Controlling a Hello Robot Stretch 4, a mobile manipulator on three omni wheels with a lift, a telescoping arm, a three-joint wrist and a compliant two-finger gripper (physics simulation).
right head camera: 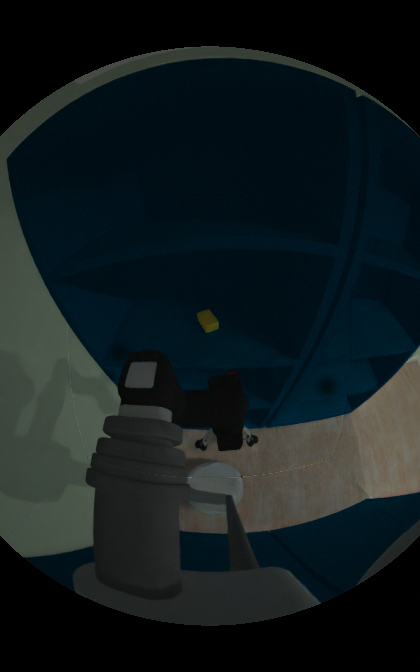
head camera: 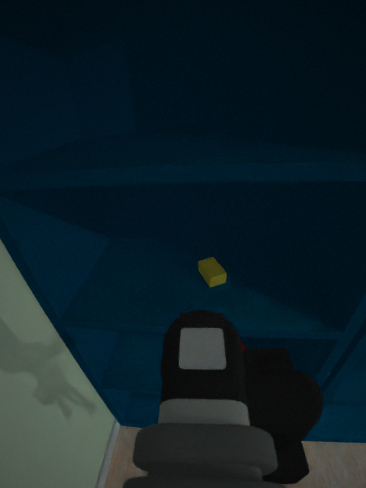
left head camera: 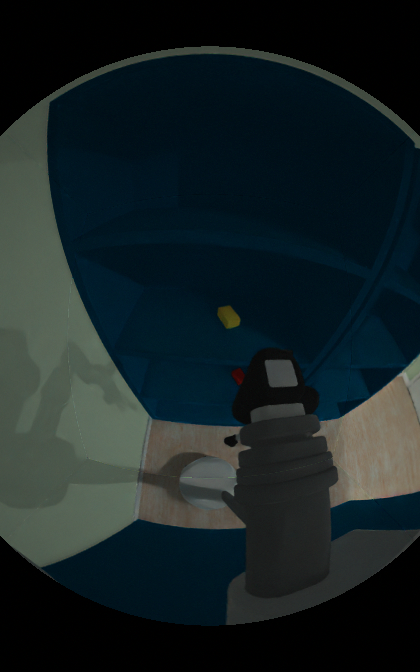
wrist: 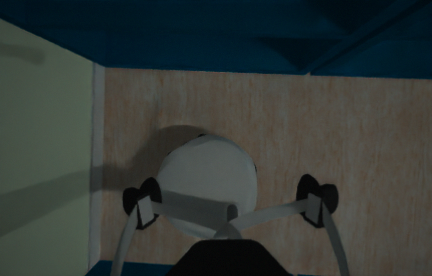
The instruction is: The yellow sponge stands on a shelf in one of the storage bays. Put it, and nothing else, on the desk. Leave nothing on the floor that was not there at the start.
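Where they show: gripper, fingertip midpoint: (wrist: pixel 228 192); robot's base, link origin: (wrist: pixel 209 180).
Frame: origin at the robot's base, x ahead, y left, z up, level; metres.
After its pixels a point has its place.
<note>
The yellow sponge (head camera: pixel 212 272) @[y -0.040, x 0.684, z 1.009 m] (left head camera: pixel 229 317) (right head camera: pixel 208 321) lies on a shelf (head camera: pixel 150 295) @[y 0.170, x 0.624, z 0.963 m] (left head camera: pixel 165 325) (right head camera: pixel 155 330) of a dark blue storage bay, in the middle of the head camera view. My gripper (right head camera: pixel 226 442) (wrist: pixel 228 192) @[y -0.087, x 0.190, z 0.964 m] points down at the floor, outside the bay, in front of and below the sponge's shelf. Its two fingertips stand wide apart with no object between them. In the head camera view the wrist hides the fingers. The sponge does not show in the wrist view. The desk does not show in these views.
A red object (left head camera: pixel 238 376) (right head camera: pixel 231 373) lies on a lower shelf, partly hidden by the wrist. A pale green wall (head camera: pixel 40 425) @[y 0.510, x 0.301, z 0.712 m] (wrist: pixel 45 125) @[y 0.512, x 0.252, z 0.352 m] stands close on the left. A blue divider (right head camera: pixel 350 240) bounds the bay on the right. The round white base (left head camera: pixel 207 480) (wrist: pixel 210 170) @[y -0.016, x 0.076, z 0.187 m] stands below the gripper.
</note>
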